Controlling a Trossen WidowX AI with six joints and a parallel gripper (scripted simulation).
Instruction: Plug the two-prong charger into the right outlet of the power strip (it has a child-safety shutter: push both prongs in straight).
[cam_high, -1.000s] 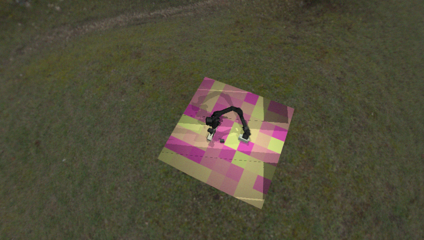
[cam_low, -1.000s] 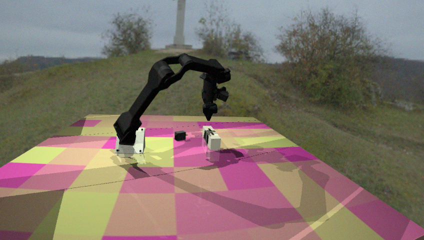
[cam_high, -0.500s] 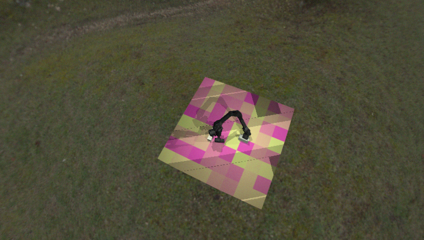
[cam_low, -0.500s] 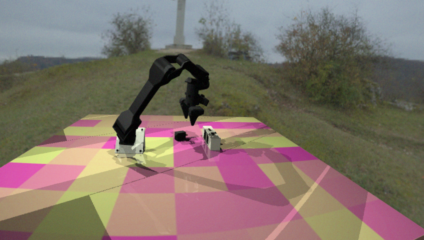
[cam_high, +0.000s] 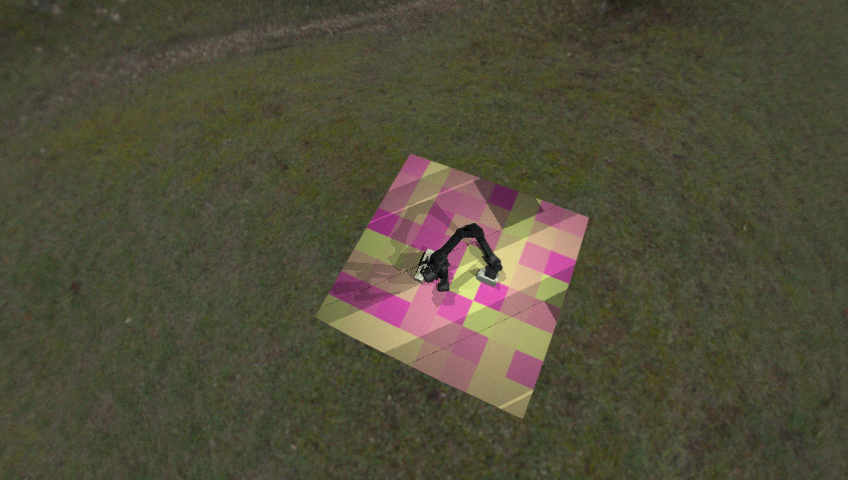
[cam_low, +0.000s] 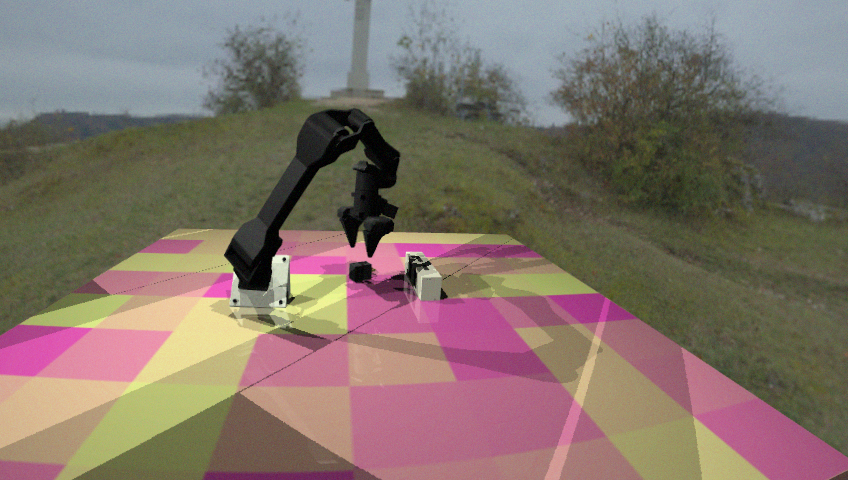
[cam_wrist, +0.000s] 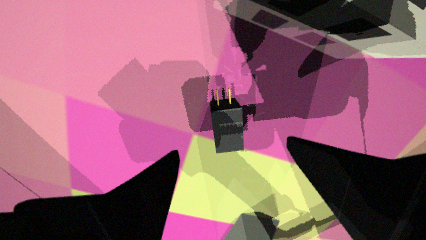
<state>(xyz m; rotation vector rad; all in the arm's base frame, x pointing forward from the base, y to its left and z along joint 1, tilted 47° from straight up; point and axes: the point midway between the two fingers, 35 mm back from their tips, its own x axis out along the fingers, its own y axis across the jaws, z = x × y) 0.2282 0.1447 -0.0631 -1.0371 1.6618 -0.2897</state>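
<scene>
The dark charger is 5 cm below my gripper tip, 1 cm to the left of it and 1 cm ahead of it.
</scene>
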